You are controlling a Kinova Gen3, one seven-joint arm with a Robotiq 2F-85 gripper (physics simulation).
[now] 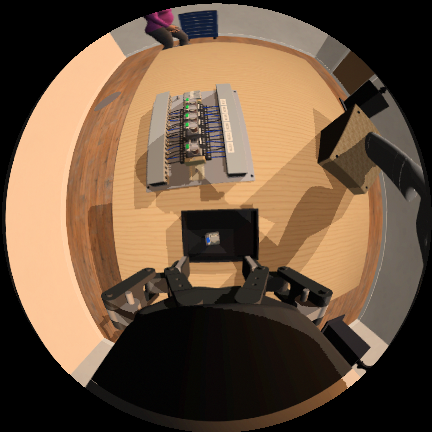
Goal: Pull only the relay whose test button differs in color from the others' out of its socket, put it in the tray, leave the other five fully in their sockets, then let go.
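Frame: origin at the arm's base, x ahead, y left, z up, level; metres.
Seen in the pictures: gripper, fingertip midpoint: (215, 264); arm's base at its link origin: (373, 146).
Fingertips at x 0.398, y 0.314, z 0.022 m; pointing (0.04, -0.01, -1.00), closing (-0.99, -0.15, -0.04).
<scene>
Offsets run from my fingertips to a thing's top centre. "pt": to the spot under its first point.
A relay with a blue test button @[dx +0.011, dy -0.002, dz -0.140 m] (212, 238) lies in the black tray @[pt dx -0.081, dy -0.018, dz -0.169 m] (254, 235), a little left of the tray's middle. My gripper (215, 264) is open and empty, above the near side of the tray and apart from the relay. The relays with green test buttons @[dx +0.080, dy -0.183, dz -0.118 m] (193, 146) stand in a row of sockets on the grey panel @[dx +0.101, dy -0.269, dz -0.177 m] (200, 181), beyond the tray. A gap shows in the row between the nearest relay and the ones behind it. Whether each is fully seated is too small to tell.
Two grey wire ducts @[dx +0.189, dy -0.248, dz -0.144 m] (158, 145) @[dx +0.014, dy -0.290, dz -0.144 m] (231, 135) flank the sockets, with blue wires between. A brown box (352, 150) stands at the right, beside a dark arm-like shape (395, 162). A seated person (165, 27) and a blue slatted panel (199, 25) show at the back.
</scene>
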